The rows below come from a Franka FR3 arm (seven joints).
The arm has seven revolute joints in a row. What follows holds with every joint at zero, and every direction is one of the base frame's.
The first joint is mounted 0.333 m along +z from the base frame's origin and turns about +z.
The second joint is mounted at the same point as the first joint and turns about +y.
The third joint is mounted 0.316 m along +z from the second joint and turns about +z.
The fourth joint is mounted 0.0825 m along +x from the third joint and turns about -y.
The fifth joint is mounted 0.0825 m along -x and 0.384 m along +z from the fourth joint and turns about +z.
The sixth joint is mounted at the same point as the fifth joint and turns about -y.
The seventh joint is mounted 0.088 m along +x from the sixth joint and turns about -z.
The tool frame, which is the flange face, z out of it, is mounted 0.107 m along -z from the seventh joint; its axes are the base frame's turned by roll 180, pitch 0 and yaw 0 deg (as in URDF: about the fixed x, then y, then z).
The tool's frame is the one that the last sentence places.
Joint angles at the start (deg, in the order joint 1, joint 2, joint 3, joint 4, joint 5, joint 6, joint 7): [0.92, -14.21, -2.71, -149.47, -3.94, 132.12, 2.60]
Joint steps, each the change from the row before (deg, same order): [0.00, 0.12, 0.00, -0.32, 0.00, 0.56, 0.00]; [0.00, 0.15, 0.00, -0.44, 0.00, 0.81, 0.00]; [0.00, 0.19, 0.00, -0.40, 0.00, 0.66, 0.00]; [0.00, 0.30, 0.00, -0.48, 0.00, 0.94, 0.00]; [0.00, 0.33, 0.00, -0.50, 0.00, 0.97, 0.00]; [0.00, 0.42, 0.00, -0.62, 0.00, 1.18, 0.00]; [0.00, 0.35, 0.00, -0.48, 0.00, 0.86, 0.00]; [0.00, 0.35, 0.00, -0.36, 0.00, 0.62, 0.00]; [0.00, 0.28, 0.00, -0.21, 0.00, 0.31, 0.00]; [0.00, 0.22, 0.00, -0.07, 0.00, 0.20, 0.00]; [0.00, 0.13, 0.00, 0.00, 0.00, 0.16, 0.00]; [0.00, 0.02, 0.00, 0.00, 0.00, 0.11, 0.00]
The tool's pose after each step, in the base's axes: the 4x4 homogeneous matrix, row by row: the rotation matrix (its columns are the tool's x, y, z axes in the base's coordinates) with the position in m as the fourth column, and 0 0 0 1 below. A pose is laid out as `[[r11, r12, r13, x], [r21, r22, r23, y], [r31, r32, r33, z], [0, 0, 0, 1]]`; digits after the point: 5 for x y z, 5 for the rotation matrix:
[[0.99827, -0.02590, -0.05285, 0.41238], [-0.02790, -0.99891, -0.03747, -0.01358], [-0.05182, 0.03888, -0.99790, 0.33079], [0, 0, 0, 1]]
[[0.99847, -0.02545, -0.04900, 0.41141], [-0.02728, -0.99894, -0.03704, -0.01340], [-0.04800, 0.03832, -0.99811, 0.32774], [0, 0, 0, 1]]
[[0.99855, -0.02501, -0.04777, 0.41034], [-0.02677, -0.99897, -0.03668, -0.01324], [-0.04680, 0.03790, -0.99818, 0.32449], [0, 0, 0, 1]]
[[0.99869, -0.02443, -0.04496, 0.40928], [-0.02607, -0.99900, -0.03620, -0.01303], [-0.04403, 0.03733, -0.99833, 0.32032], [0, 0, 0, 1]]
[[0.99881, -0.02384, -0.04251, 0.40809], [-0.02536, -0.99904, -0.03571, -0.01281], [-0.04162, 0.03674, -0.99846, 0.31587], [0, 0, 0, 1]]
[[0.99893, -0.02310, -0.04005, 0.40648], [-0.02451, -0.99908, -0.03508, -0.01255], [-0.03920, 0.03603, -0.99858, 0.31031], [0, 0, 0, 1]]
[[0.99897, -0.02252, -0.03951, 0.40504], [-0.02390, -0.99911, -0.03462, -0.01235], [-0.03870, 0.03552, -0.99862, 0.30578], [0, 0, 0, 1]]
[[0.99891, -0.02204, -0.04107, 0.40382], [-0.02346, -0.99914, -0.03429, -0.01220], [-0.04028, 0.03522, -0.99857, 0.30176], [0, 0, 0, 1]]
[[0.99879, -0.02172, -0.04420, 0.40295], [-0.02324, -0.99915, -0.03414, -0.01212], [-0.04342, 0.03513, -0.99844, 0.29882], [0, 0, 0, 1]]
[[0.99872, -0.02154, -0.04577, 0.40276], [-0.02311, -0.99915, -0.03409, -0.01209], [-0.04500, 0.03510, -0.99837, 0.29710], [0, 0, 0, 1]]
[[0.99875, -0.02146, -0.04525, 0.40299], [-0.02301, -0.99915, -0.03406, -0.01207], [-0.04448, 0.03506, -0.99839, 0.29641], [0, 0, 0, 1]]
[[0.99882, -0.02145, -0.04368, 0.40319], [-0.02295, -0.99916, -0.03403, -0.01206], [-0.04291, 0.03499, -0.99847, 0.29643], [0, 0, 0, 1]]

